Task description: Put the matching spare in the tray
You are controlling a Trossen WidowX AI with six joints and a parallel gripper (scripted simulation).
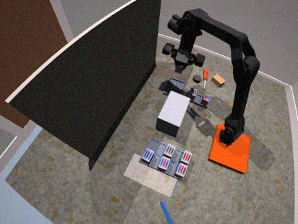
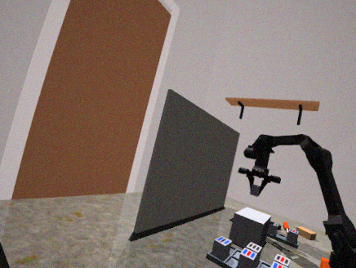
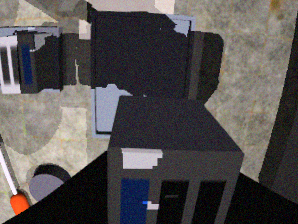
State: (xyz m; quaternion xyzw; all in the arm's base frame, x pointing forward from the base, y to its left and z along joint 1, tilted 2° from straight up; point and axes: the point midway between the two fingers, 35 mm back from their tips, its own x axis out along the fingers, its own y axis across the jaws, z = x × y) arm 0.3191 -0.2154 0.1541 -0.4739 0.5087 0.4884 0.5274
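The grey-blue tray is 150 mm below my gripper tip. The rest, counted from my gripper tip: black puck (110 mm behind, 120 mm to the right, 140 mm below); then mounted unit (40 mm behind, 200 mm to the left, 100 mm below); then tall grey panel (210 mm ahead, 170 mm to the left, 70 mm above).
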